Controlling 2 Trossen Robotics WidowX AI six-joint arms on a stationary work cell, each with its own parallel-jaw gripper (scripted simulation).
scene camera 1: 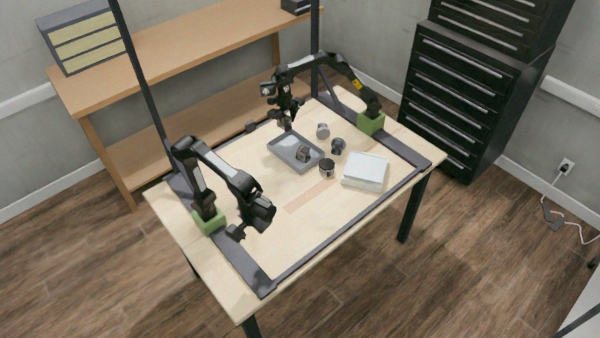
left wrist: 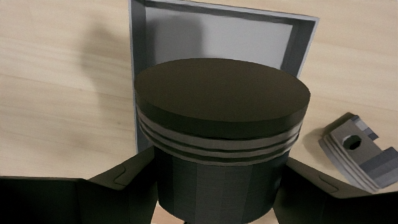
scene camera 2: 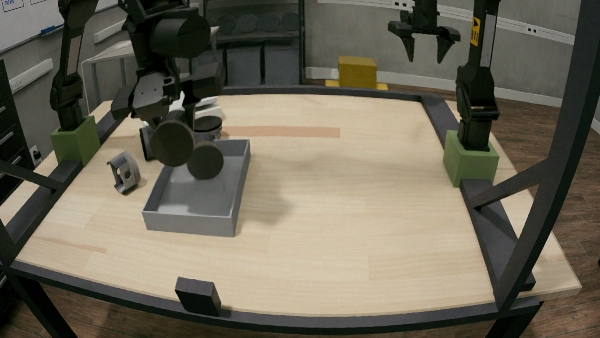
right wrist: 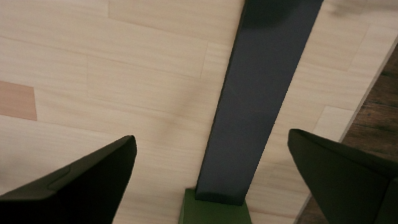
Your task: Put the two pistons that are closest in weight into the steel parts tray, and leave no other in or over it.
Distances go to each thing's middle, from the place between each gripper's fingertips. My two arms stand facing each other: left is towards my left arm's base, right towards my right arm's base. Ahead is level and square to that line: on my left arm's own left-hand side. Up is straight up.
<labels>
The steel parts tray [scene camera 2: 205, 205] lies 17 cm below my left hand, 6 cm ahead of it and 1 cm to the right of it. The rest, counted from my left hand: white scale [scene camera 1: 345, 180] 36 cm ahead, 15 cm to the left, 14 cm below; grey pan [scene camera 1: 362, 166] 37 cm ahead, 14 cm to the left, 12 cm below.
Now: right hand 450 mm to the right of the steel parts tray, 340 mm past it and 190 mm above it. Round my right hand: white scale (610 mm to the left, 160 mm below, 30 mm behind); then grey pan (600 mm to the left, 140 mm below, 30 mm behind).
</labels>
